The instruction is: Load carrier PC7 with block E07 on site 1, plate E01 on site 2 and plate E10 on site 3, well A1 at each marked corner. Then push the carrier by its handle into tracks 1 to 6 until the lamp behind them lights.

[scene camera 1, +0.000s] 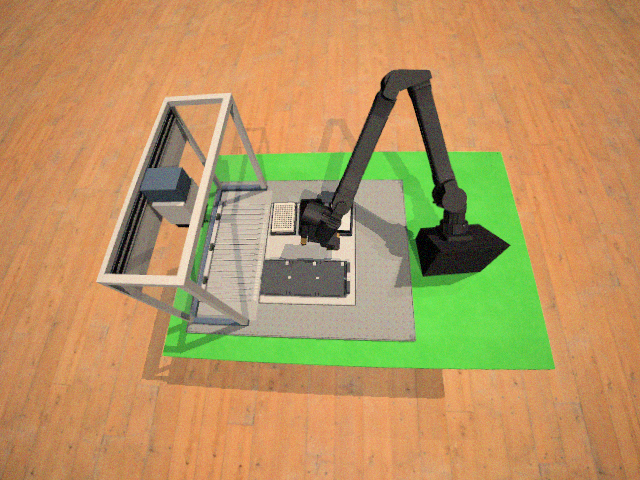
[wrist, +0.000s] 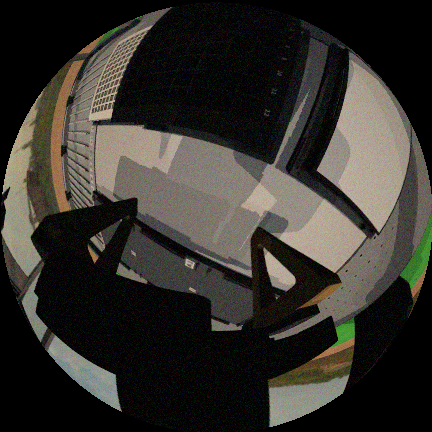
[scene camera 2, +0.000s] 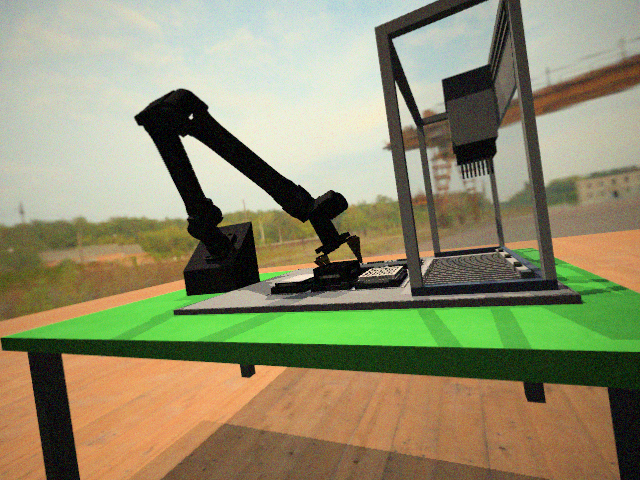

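Seen in the pictures: gripper, fingertip midpoint: (scene camera 1: pixel 314 246) (wrist: pixel 196 219); arm's base, link origin: (scene camera 1: pixel 453 234) (scene camera 2: pixel 221 248).
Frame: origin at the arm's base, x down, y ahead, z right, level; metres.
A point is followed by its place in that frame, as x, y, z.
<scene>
My gripper (scene camera 1: pixel 321 240) @[0.119, 0.470, 0.046] (scene camera 2: pixel 340 260) @[0.119, 0.470, 0.046] (wrist: pixel 196 219) @[0.119, 0.470, 0.046] is open and empty, low beside the black block (scene camera 2: pixel 336 273) @[0.099, 0.495, 0.236] (wrist: pixel 210 75), on its carrier side. In the scene camera 1 view the arm hides most of this block. A white gridded plate (scene camera 1: pixel 283 217) @[0.112, 0.589, 0.176] (scene camera 2: pixel 382 274) @[0.112, 0.598, 0.228] (wrist: pixel 120 75) @[0.112, 0.572, 0.164] lies on the track side of it. A plain white-topped plate (scene camera 1: pixel 346 219) @[0.111, 0.343, 0.147] (scene camera 2: pixel 294 283) @[0.115, 0.380, 0.228] (wrist: pixel 375 140) with a dark surround lies on the other side. The dark grey carrier (scene camera 1: pixel 305 279) @[0.127, 0.508, -0.079] (wrist: pixel 225 290) @[0.127, 0.425, -0.043] lies flat with a bare top, its long side facing this row. Labels are unreadable.
The ribbed tracks (scene camera 1: pixel 232 248) @[0.134, 0.794, 0.067] (scene camera 2: pixel 465 268) (wrist: pixel 80 130) @[0.137, 0.741, 0.110] adjoin the carrier's left end in the scene camera 1 view. A tall frame (scene camera 1: pixel 211 160) @[-0.342, 0.692, 0.095] (scene camera 2: pixel 400 155) @[-0.112, 0.679, 0.350] stands over them, with a pipetting head (scene camera 1: pixel 165 186) @[-0.322, 0.817, 0.042] (scene camera 2: pixel 470 113) hanging high.
</scene>
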